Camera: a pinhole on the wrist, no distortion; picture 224 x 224 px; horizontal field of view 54.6 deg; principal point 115.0 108.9 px. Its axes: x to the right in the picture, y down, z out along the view. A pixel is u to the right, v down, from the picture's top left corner.
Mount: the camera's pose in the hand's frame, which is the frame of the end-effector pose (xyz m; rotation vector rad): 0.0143 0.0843 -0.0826 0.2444 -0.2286 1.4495
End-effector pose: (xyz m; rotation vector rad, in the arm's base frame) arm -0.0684 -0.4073 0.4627 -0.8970 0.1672 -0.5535
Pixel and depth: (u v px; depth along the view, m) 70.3 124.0 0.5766
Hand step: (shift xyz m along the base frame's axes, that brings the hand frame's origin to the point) 0.0450 0.2244 0.4191
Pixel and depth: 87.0 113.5 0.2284
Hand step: 0.0454 0.0794 0.0883
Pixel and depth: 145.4 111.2 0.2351
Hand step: 0.0841 0.1202 0.0604
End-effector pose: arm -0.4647 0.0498 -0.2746 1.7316 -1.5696 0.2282
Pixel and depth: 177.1 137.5 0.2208
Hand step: -0.1277 -0.0821 -0.0732
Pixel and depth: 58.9 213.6 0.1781
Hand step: -0.0405 0.0110 -0.0997
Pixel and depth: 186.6 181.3 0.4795
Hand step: -0.2772 -0.1643 -0.3261
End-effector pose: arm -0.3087 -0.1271 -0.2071 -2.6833 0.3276 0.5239
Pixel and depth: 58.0 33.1 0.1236
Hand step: 0.0367 -0.0086 -0.0460
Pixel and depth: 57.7 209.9 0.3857
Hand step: -0.2090 0.2322 -0.1150
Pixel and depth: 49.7 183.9 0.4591
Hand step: -0.1952 0.3066 -0.1526
